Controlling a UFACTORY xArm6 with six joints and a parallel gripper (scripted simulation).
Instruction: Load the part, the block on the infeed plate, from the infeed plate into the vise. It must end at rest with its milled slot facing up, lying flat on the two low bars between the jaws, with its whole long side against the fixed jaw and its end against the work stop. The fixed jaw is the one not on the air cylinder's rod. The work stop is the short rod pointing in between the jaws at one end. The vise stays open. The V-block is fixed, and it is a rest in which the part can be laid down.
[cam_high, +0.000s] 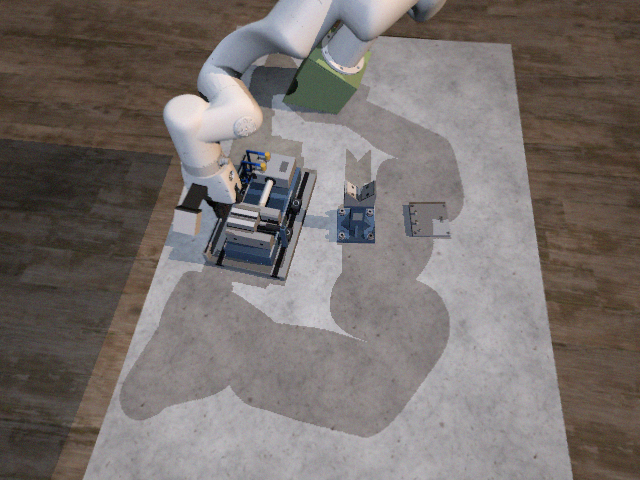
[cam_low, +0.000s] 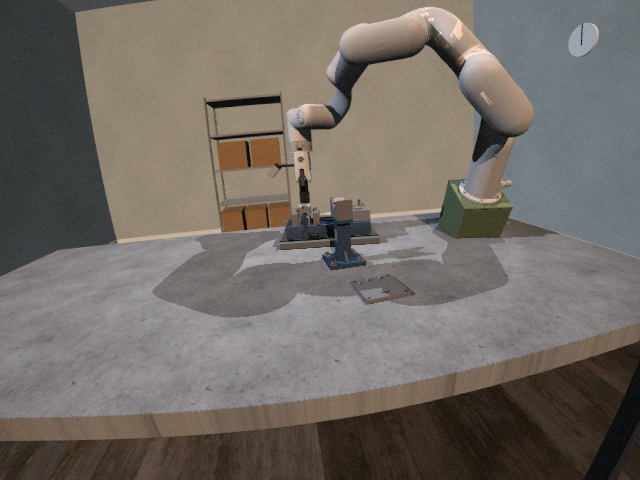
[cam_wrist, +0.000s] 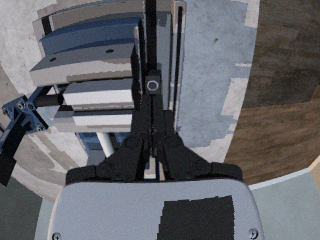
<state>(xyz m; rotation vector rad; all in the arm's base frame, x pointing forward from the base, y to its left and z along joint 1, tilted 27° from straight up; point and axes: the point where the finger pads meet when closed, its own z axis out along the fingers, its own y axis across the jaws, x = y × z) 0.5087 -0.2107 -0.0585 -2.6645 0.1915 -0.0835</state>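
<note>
Right now my hand is 50 mm to the right of the part, 30 mm above it and 10 mm short of it. From my hand the other things lie so: fixed jaw 60 mm to the left, 50 mm below, 40 mm ahead; air cylinder rod 80 mm to the left, 80 mm behind, 50 mm below; blue vise body 90 mm below, 70 mm to the left, 60 mm behind.
</note>
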